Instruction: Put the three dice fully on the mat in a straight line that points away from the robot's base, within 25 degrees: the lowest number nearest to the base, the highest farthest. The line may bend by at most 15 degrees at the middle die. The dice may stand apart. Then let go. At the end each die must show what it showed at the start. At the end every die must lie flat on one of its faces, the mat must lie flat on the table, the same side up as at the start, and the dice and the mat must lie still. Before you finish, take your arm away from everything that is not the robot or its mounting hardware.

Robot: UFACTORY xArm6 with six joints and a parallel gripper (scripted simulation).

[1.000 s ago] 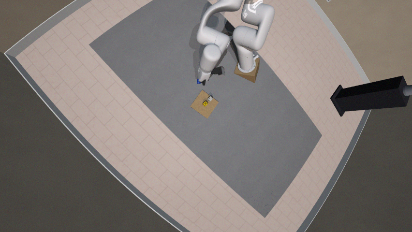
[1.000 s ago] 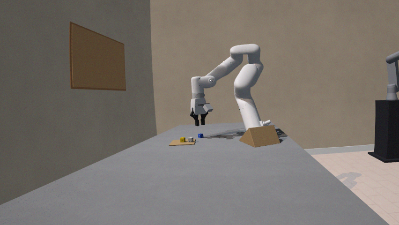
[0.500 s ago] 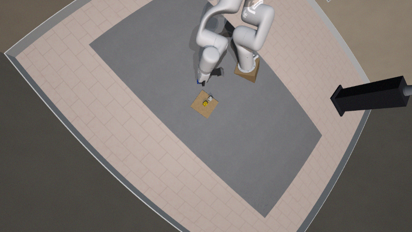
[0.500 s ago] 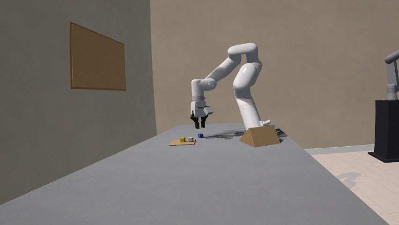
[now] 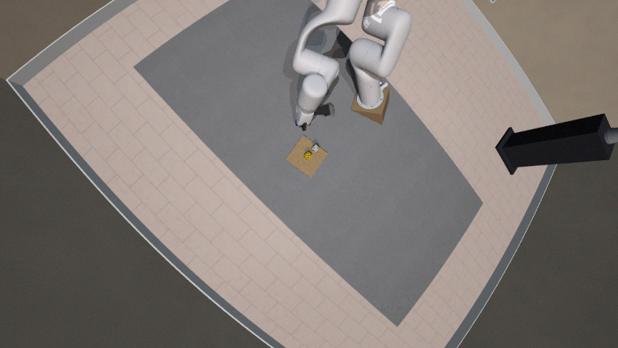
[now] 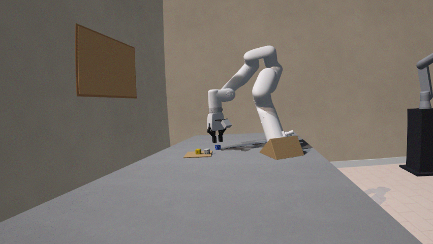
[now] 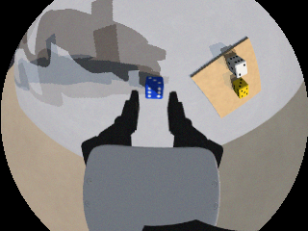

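Right now my hand is 5 cm above the blue die. The rest, counted from my hand: yellow die (14 cm to the left, 7 cm ahead, 4 cm below); then tan mat (14 cm to the left, 7 cm ahead, 6 cm below); then white die (14 cm to the left, 4 cm below, 2 cm ahead).
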